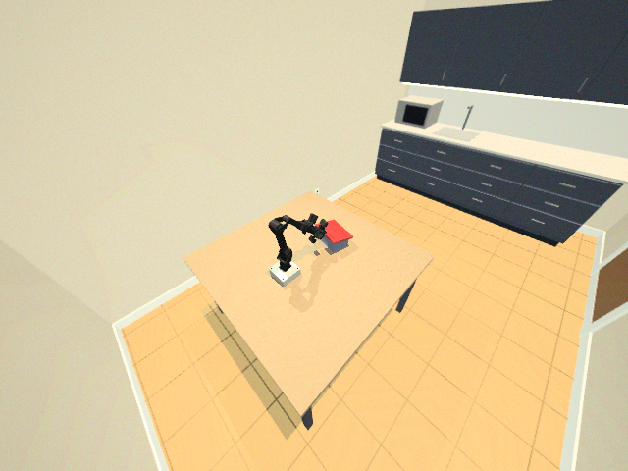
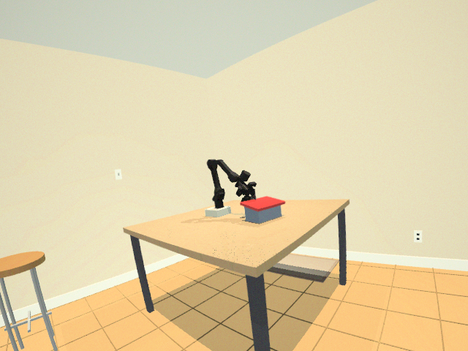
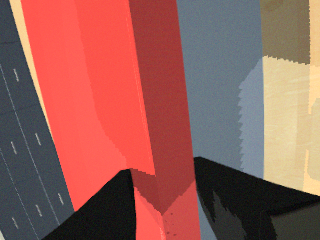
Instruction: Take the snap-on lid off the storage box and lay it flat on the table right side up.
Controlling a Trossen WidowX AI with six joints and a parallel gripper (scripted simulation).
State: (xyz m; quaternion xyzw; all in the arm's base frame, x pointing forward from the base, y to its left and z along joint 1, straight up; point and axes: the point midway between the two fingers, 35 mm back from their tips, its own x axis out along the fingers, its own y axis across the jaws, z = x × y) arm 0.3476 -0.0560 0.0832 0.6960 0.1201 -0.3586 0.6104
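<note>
Right now the lid is 7 cm ahead of my gripper tip, 3 cm to the right of it and 1 cm below it. Round my gripper tip: storage box: 7 cm ahead, 2 cm to the right, 7 cm below.
</note>
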